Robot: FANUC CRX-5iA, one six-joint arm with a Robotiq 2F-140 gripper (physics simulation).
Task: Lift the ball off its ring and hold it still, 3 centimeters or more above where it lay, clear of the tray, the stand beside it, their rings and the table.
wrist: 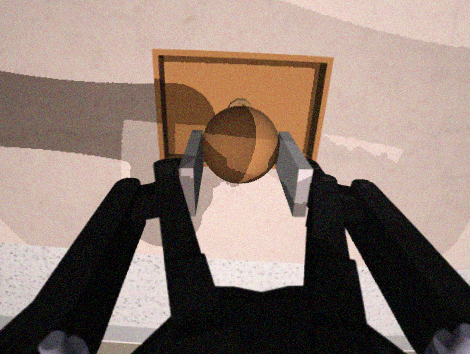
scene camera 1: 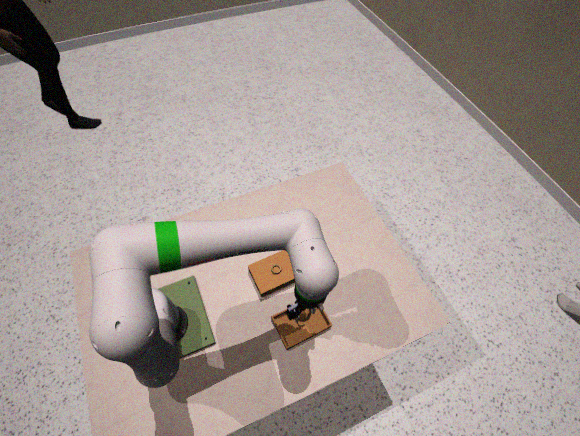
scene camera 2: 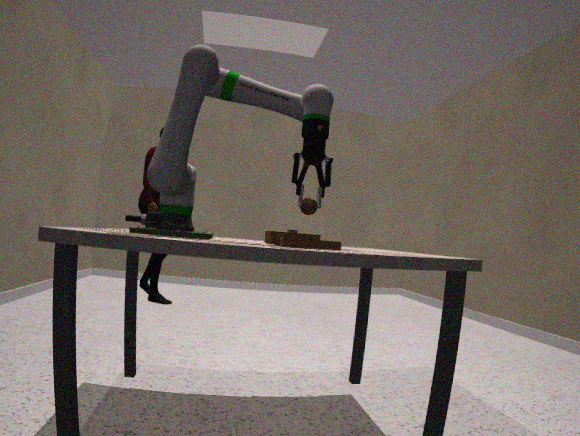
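Seen in the pictures: gripper, between the fingertips: (wrist: 240, 149) (scene camera 1: 303, 314) (scene camera 2: 309, 207); arm's base, origin of its link: (scene camera 2: 174, 230).
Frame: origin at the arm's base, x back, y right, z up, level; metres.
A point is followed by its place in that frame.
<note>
The brown-orange ball (scene camera 2: 308, 206) @[x -0.440, y 0.229, z 0.113 m] (wrist: 241, 144) @[x -0.448, y 0.193, z 0.144 m] is between the two grey finger pads of my gripper (scene camera 1: 305, 312) @[x -0.448, y 0.207, z 0.113 m] (scene camera 2: 310, 199) @[x -0.448, y 0.207, z 0.113 m] (wrist: 240, 149) @[x -0.448, y 0.207, z 0.113 m], which is shut on it. In scene camera 2 the ball hangs in the air, with a clear gap below it. The shallow orange tray (scene camera 1: 295, 337) @[x -0.408, y 0.242, z -0.018 m] (scene camera 2: 331, 245) @[x -0.514, y 0.267, z -0.006 m] (wrist: 280, 82) @[x -0.498, y 0.168, z -0.018 m] lies below on the table. Its small ring (wrist: 240, 99) @[x -0.452, y 0.188, z -0.010 m] partly shows behind the ball in the wrist view. The stand (scene camera 1: 263, 283) @[x -0.382, y 0.014, z 0.027 m] (scene camera 2: 276, 238) @[x -0.357, y 0.157, z 0.002 m], a flat orange block, lies beside the tray with a ring (scene camera 1: 272, 270) @[x -0.435, y -0.017, z 0.036 m] on top.
The pale table (scene camera 1: 345, 200) @[x -0.904, y -0.212, z -0.021 m] (scene camera 2: 400, 258) @[x -0.664, y 0.447, z -0.028 m] carries the arm's green base plate (scene camera 1: 200, 325) @[x -0.108, y 0.054, z 0.000 m] (scene camera 2: 200, 234) @[x -0.103, y 0.132, z -0.006 m]. A person (scene camera 1: 48, 70) (scene camera 2: 150, 185) stands beyond the table. Part of another person's foot (scene camera 1: 569, 304) shows at the right edge in scene camera 1.
</note>
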